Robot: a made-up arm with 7 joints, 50 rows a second.
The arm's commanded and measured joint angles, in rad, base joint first. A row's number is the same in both.
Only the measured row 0 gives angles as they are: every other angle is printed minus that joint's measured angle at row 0.
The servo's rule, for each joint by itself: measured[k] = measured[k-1] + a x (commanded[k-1-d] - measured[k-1]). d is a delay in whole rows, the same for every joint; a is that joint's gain. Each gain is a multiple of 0.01, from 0.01 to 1. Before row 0 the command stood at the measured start. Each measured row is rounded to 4 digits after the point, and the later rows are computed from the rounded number. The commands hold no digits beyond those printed.
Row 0, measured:
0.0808, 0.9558, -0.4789, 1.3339, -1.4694, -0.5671, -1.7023
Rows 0 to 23, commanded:
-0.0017, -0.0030, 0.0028, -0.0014, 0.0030, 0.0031, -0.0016
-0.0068, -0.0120, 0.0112, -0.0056, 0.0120, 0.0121, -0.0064
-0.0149, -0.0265, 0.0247, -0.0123, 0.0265, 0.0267, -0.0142
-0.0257, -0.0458, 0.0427, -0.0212, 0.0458, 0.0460, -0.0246
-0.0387, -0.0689, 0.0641, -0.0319, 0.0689, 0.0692, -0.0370
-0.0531, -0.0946, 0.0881, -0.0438, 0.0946, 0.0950, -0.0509
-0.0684, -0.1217, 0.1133, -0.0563, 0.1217, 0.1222, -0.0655
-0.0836, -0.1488, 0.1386, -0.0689, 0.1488, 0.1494, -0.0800
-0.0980, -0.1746, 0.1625, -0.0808, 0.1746, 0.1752, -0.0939
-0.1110, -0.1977, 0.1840, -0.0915, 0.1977, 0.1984, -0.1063
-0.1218, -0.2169, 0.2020, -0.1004, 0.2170, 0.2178, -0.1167
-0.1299, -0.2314, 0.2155, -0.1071, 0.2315, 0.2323, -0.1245
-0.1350, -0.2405, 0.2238, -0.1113, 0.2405, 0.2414, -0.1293
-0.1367, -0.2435, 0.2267, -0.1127, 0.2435, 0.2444, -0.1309
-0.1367, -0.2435, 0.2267, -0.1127, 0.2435, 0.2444, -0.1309
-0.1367, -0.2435, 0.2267, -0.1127, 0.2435, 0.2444, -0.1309
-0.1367, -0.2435, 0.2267, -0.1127, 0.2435, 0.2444, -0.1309
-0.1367, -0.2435, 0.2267, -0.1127, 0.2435, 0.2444, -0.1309
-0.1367, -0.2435, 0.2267, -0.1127, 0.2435, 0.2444, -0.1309
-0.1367, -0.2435, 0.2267, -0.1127, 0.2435, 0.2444, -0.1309
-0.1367, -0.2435, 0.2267, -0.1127, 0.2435, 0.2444, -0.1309
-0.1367, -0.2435, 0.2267, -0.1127, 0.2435, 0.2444, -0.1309
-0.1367, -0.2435, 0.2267, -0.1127, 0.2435, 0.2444, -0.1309
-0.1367, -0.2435, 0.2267, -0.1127, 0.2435, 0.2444, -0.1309
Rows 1 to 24, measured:
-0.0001, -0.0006, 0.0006, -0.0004, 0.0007, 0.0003, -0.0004
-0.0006, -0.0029, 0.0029, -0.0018, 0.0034, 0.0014, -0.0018
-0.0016, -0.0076, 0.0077, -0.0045, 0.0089, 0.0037, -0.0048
-0.0033, -0.0152, 0.0154, -0.0088, 0.0178, 0.0075, -0.0096
-0.0058, -0.0259, 0.0261, -0.0148, 0.0301, 0.0131, -0.0162
-0.0091, -0.0396, 0.0397, -0.0223, 0.0456, 0.0205, -0.0245
-0.0133, -0.0560, 0.0559, -0.0311, 0.0639, 0.0297, -0.0343
-0.0182, -0.0746, 0.0741, -0.0409, 0.0843, 0.0405, -0.0453
-0.0238, -0.0946, 0.0935, -0.0513, 0.1060, 0.0526, -0.0570
-0.0299, -0.1152, 0.1134, -0.0618, 0.1280, 0.0657, -0.0688
-0.0363, -0.1355, 0.1329, -0.0718, 0.1494, 0.0794, -0.0803
-0.0429, -0.1547, 0.1511, -0.0810, 0.1691, 0.0932, -0.0909
-0.0493, -0.1719, 0.1671, -0.0889, 0.1862, 0.1065, -0.1001
-0.0554, -0.1862, 0.1802, -0.0951, 0.2000, 0.1189, -0.1075
-0.0611, -0.1977, 0.1904, -0.0997, 0.2104, 0.1302, -0.1131
-0.0664, -0.2069, 0.1984, -0.1031, 0.2183, 0.1405, -0.1174
-0.0713, -0.2142, 0.2046, -0.1056, 0.2243, 0.1499, -0.1206
-0.0759, -0.2201, 0.2095, -0.1074, 0.2289, 0.1584, -0.1231
-0.0802, -0.2248, 0.2133, -0.1088, 0.2324, 0.1661, -0.1250
-0.0842, -0.2285, 0.2162, -0.1098, 0.2351, 0.1731, -0.1264
-0.0879, -0.2315, 0.2185, -0.1106, 0.2371, 0.1795, -0.1275
-0.0913, -0.2339, 0.2203, -0.1111, 0.2386, 0.1853, -0.1283
-0.0945, -0.2358, 0.2217, -0.1115, 0.2398, 0.1906, -0.1289
-0.0975, -0.2373, 0.2228, -0.1118, 0.2407, 0.1954, -0.1294
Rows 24 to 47, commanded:
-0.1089, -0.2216, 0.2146, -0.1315, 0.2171, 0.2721, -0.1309
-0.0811, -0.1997, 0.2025, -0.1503, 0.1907, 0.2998, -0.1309
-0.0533, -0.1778, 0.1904, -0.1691, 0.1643, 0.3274, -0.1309
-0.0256, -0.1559, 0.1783, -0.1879, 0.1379, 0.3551, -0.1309
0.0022, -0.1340, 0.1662, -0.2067, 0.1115, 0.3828, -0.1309
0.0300, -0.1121, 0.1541, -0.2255, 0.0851, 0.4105, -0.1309
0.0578, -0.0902, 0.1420, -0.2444, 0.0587, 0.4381, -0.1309
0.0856, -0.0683, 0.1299, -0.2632, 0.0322, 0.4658, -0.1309
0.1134, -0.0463, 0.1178, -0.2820, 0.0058, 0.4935, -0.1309
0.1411, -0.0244, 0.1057, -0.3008, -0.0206, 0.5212, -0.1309
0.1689, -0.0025, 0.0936, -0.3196, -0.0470, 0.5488, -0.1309
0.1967, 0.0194, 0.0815, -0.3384, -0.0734, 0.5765, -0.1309
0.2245, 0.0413, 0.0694, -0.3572, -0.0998, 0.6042, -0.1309
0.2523, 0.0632, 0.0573, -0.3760, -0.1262, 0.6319, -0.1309
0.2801, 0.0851, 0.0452, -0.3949, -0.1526, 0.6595, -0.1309
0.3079, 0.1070, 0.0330, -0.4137, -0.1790, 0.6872, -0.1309
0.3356, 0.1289, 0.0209, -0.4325, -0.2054, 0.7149, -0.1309
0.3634, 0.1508, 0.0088, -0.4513, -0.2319, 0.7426, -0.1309
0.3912, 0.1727, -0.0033, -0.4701, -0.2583, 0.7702, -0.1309
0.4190, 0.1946, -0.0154, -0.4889, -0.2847, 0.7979, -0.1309
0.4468, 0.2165, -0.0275, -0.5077, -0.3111, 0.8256, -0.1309
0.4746, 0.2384, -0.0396, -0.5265, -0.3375, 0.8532, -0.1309
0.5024, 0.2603, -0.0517, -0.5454, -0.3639, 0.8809, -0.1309
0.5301, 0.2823, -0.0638, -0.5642, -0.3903, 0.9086, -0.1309
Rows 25 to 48, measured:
-0.0983, -0.2342, 0.2210, -0.1169, 0.2350, 0.2023, -0.1298
-0.0971, -0.2273, 0.2169, -0.1256, 0.2244, 0.2111, -0.1301
-0.0940, -0.2174, 0.2111, -0.1369, 0.2100, 0.2216, -0.1303
-0.0892, -0.2051, 0.2039, -0.1502, 0.1927, 0.2336, -0.1304
-0.0828, -0.1909, 0.1956, -0.1649, 0.1732, 0.2470, -0.1305
-0.0749, -0.1751, 0.1865, -0.1807, 0.1521, 0.2617, -0.1306
-0.0656, -0.1581, 0.1767, -0.1973, 0.1297, 0.2776, -0.1307
-0.0550, -0.1401, 0.1664, -0.2144, 0.1063, 0.2945, -0.1307
-0.0432, -0.1213, 0.1557, -0.2320, 0.0822, 0.3124, -0.1307
-0.0303, -0.1019, 0.1447, -0.2499, 0.0575, 0.3312, -0.1307
-0.0164, -0.0820, 0.1335, -0.2680, 0.0324, 0.3508, -0.1307
-0.0015, -0.0617, 0.1221, -0.2863, 0.0070, 0.3711, -0.1307
0.0143, -0.0411, 0.1105, -0.3047, -0.0186, 0.3921, -0.1307
0.0310, -0.0202, 0.0988, -0.3232, -0.0444, 0.4137, -0.1307
0.0484, 0.0009, 0.0870, -0.3418, -0.0704, 0.4358, -0.1307
0.0666, 0.0221, 0.0751, -0.3605, -0.0965, 0.4584, -0.1307
0.0854, 0.0435, 0.0632, -0.3792, -0.1226, 0.4815, -0.1307
0.1049, 0.0650, 0.0512, -0.3979, -0.1488, 0.5050, -0.1307
0.1249, 0.0865, 0.0392, -0.4167, -0.1751, 0.5289, -0.1307
0.1455, 0.1081, 0.0272, -0.4355, -0.2014, 0.5531, -0.1307
0.1666, 0.1298, 0.0152, -0.4543, -0.2277, 0.5776, -0.1307
0.1882, 0.1515, 0.0031, -0.4731, -0.2541, 0.6024, -0.1307
0.2102, 0.1733, -0.0090, -0.4919, -0.2805, 0.6275, -0.1307
0.2326, 0.1951, -0.0211, -0.5107, -0.3069, 0.6528, -0.1307

